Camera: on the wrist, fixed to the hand. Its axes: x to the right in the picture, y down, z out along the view.
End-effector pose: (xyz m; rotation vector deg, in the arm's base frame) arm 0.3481 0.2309 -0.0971 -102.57 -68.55 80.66
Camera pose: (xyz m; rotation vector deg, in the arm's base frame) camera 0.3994 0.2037 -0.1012 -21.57 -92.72 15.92
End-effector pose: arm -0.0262 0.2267 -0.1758 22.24 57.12 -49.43
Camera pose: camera -0.0328 0.2838 -0.1848 -17.69 79.46 -136.74
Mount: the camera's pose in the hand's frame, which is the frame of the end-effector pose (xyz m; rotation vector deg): -0.0198 0.0310 -0.0451 9.81 13.02 -92.44
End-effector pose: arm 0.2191 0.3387 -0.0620 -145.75 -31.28 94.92
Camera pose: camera 0.2604 0.3098 -0.0330 -68.00 -93.39 38.47
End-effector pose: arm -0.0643 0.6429 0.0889 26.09 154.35 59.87
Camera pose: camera -0.0534 0.6296 0.1445 -91.81 122.44 17.48
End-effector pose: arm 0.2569 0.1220 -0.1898 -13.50 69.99 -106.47
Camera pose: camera 0.2604 0.1620 -0.2319 47.43 -39.07 133.87
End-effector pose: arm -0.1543 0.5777 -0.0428 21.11 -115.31 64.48
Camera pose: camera -0.1371 0.6297 -0.0624 84.98 -47.17 12.41
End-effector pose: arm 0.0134 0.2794 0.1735 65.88 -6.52 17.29
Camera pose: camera -0.0175 0.3285 0.1776 59.93 58.70 -57.58
